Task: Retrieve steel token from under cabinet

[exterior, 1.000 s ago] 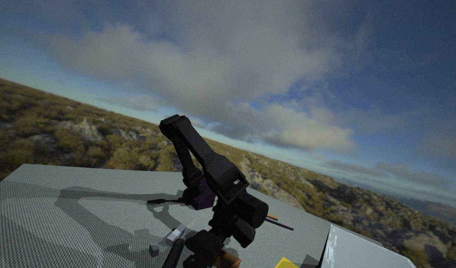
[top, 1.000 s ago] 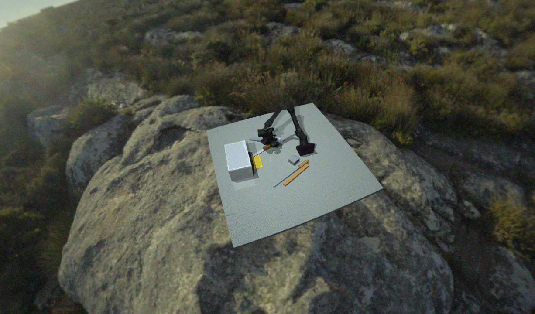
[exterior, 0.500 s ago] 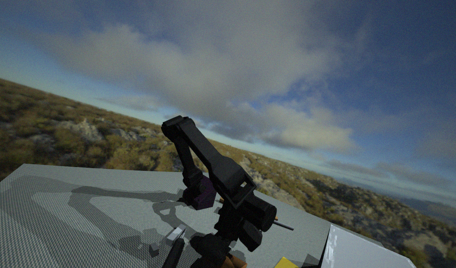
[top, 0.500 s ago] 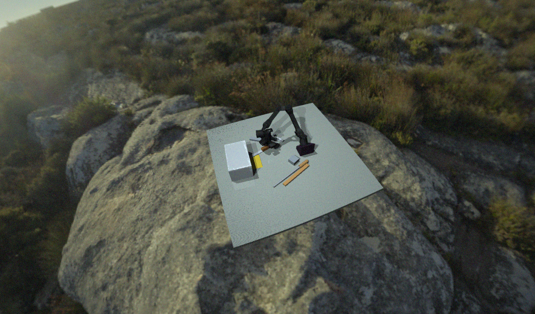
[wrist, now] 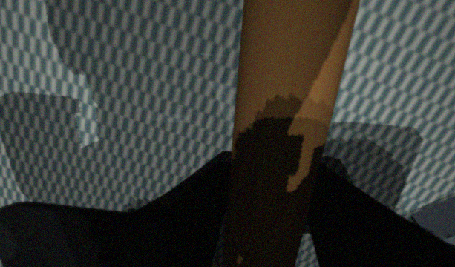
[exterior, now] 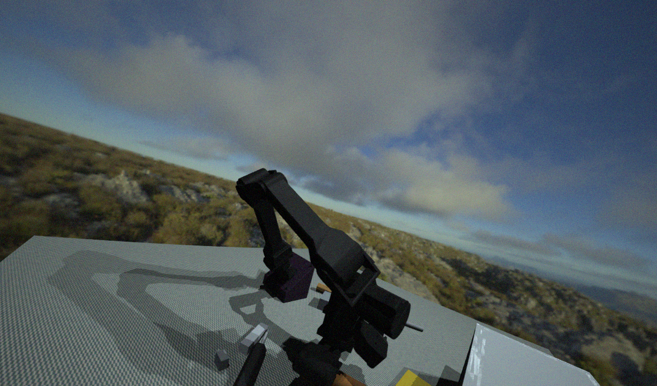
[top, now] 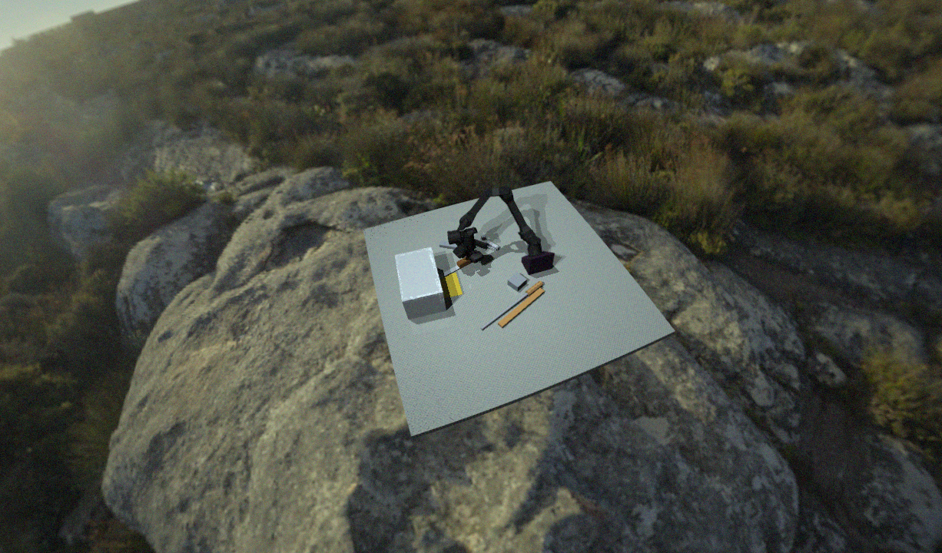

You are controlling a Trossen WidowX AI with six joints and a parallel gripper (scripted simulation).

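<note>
Now: gripper tip 160 mm past the grey bar and 50 mm to the left of it. Round my gripper tip: grey block (250 mm to the left, 160 mm behind, 10 mm above); small grey cube (140 mm behind, 130 mm to the right); wooden stick (390 mm to the left, 110 mm behind).
</note>
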